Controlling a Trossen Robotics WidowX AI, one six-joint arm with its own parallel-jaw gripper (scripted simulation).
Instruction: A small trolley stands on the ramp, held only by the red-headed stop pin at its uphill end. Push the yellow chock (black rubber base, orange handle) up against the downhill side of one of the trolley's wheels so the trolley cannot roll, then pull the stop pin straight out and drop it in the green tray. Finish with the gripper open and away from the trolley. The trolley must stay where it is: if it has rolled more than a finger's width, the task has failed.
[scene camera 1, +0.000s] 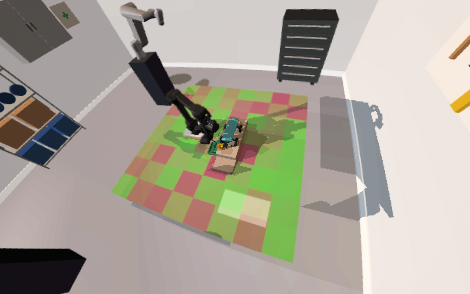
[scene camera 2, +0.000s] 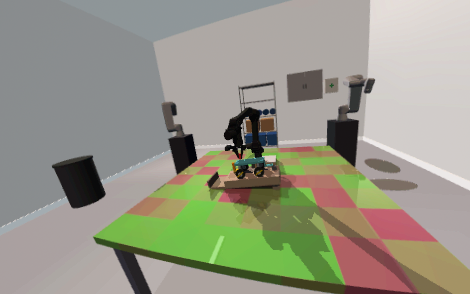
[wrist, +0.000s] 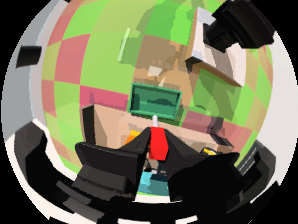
My gripper (wrist: 156, 130) carries a red-headed stop pin. I also see a trolley (wrist: 153, 181), a ramp (scene camera 2: 270, 177) and a green tray (wrist: 146, 99).
The ramp shows as well in the wrist view (wrist: 197, 140).
